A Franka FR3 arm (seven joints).
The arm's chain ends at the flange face. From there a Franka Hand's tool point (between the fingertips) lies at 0.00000 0.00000 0.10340 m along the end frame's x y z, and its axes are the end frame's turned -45 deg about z.
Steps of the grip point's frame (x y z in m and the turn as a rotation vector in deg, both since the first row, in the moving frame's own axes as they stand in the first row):
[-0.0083, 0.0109, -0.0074, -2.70, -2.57, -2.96]
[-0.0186, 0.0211, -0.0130, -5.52, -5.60, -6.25]
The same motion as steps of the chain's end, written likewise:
[0.0015, 0.0069, -0.0072, -3.73, 0.09, -2.96]
[0.0011, 0.0139, -0.0120, -7.86, -0.06, -6.25]

